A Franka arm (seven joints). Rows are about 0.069 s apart.
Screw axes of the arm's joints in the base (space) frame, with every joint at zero. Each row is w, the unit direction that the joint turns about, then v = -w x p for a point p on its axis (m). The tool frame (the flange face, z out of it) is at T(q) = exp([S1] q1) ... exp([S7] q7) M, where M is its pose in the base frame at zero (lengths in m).
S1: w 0 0 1 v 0 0 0
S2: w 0 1 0 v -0.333 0 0
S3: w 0 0 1 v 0 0 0
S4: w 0 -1 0 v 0.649 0 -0.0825
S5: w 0 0 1 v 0 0 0
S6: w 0 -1 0 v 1.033 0 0
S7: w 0 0 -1 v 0 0.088 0
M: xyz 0.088 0 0.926 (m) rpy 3.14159 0 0 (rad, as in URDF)
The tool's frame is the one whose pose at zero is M.
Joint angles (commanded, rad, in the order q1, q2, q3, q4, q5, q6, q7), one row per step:
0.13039 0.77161 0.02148 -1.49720 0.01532 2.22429 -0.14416
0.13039 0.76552 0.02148 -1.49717 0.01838 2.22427 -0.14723
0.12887 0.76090 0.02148 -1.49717 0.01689 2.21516 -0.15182
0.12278 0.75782 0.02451 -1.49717 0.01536 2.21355 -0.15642
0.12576 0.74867 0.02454 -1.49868 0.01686 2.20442 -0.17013
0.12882 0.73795 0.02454 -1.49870 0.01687 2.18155 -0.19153
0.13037 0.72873 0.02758 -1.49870 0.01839 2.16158 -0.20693
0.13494 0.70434 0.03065 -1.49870 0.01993 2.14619 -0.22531
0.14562 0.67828 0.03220 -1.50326 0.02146 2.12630 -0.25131
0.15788 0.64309 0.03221 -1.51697 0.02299 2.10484 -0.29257
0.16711 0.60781 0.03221 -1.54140 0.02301 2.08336 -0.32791
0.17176 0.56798 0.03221 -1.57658 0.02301 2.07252 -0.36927
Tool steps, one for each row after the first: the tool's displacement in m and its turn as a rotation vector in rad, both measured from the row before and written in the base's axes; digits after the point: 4 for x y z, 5 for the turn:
0.0007 0.0002 0.0043 0.00325 -0.00575 0.00111
-0.0003 -0.0012 0.0025 -0.00155 0.00416 0.00427
0.0006 -0.0025 0.0021 0.00128 -0.00149 0.00172
-0.0007 0.0021 0.0051 0.00152 0.00132 0.01604
-0.0017 0.0020 0.0057 -0.00058 0.01155 0.02510
-0.0017 0.0028 0.0049 0.00263 0.01074 0.01887
-0.0003 0.0052 0.0160 0.00545 -0.00894 0.02482
-0.0029 0.0083 0.0148 0.00367 -0.00202 0.03775
-0.0053 0.0081 0.0169 0.00314 -0.00107 0.05366
-0.0081 0.0053 0.0120 -0.00027 0.00937 0.04575
-0.0092 0.0017 0.0109 0.00097 0.00490 0.04691

